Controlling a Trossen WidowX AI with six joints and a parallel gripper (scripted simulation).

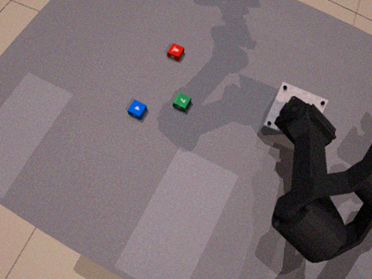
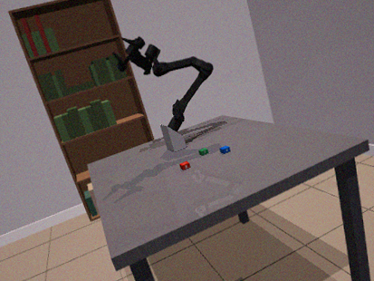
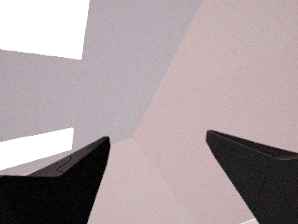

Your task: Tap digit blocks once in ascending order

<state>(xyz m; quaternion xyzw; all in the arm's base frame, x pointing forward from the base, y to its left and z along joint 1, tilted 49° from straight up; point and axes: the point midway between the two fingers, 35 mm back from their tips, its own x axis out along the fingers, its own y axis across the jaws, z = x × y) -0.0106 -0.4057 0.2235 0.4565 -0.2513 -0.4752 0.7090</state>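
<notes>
Now: gripper tip 380 mm short of the blue block, 250 mm to the right of it and 550 mm above it. The rest, counted from my gripper tip: red block (390 mm ahead, 60 mm to the left, 550 mm below); then green block (300 mm ahead, 180 mm to the left, 550 mm below).
</notes>
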